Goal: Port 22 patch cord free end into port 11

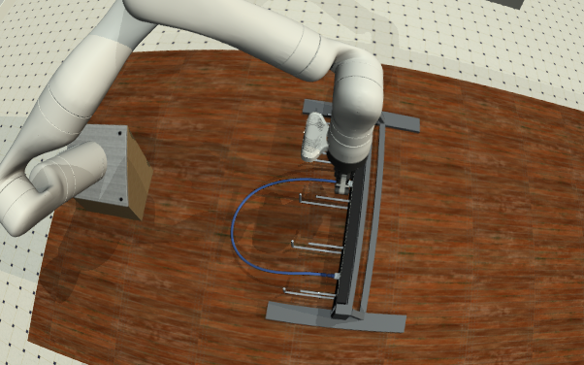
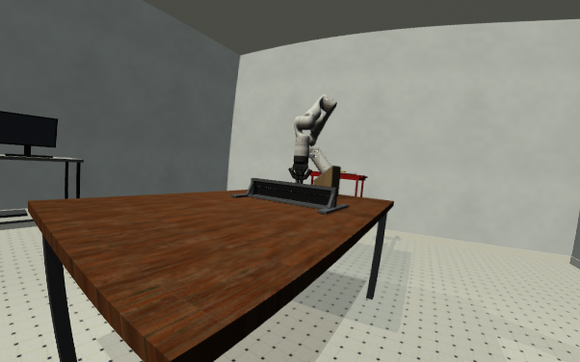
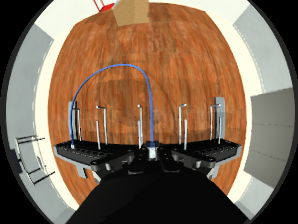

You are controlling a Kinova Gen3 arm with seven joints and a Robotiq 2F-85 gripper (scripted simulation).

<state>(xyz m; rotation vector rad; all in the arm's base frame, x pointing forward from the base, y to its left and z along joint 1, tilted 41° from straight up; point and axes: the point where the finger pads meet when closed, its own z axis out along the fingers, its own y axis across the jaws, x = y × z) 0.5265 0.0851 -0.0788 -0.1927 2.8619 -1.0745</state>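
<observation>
Right now the plug is 10 mm ahead of my hand and 10 mm below it.
</observation>
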